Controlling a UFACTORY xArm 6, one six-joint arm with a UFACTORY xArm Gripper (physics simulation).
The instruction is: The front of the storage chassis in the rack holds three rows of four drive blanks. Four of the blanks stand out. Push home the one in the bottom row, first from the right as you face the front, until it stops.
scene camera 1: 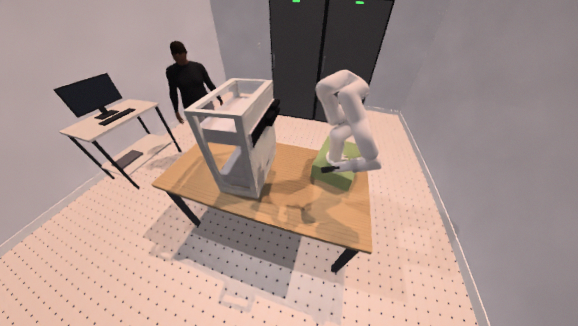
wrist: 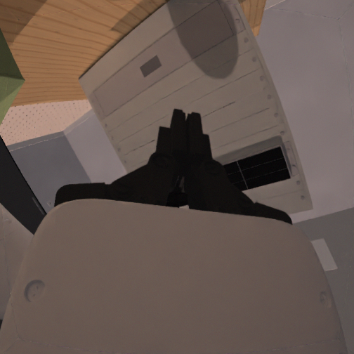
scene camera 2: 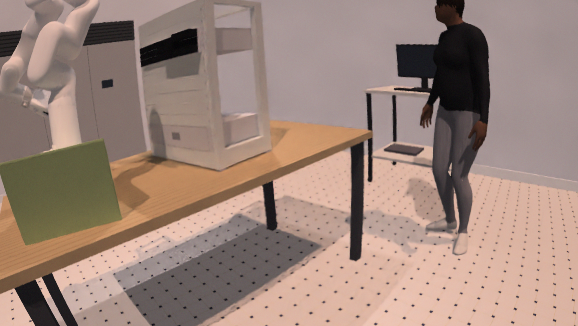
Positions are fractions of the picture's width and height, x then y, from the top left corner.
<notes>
I see a pale rack (scene camera 2: 0.32, 0.38).
The pale rack shows as well in scene camera 1 (scene camera 1: 0.43, 0.38) and in the wrist view (wrist: 0.56, 0.18).
</notes>
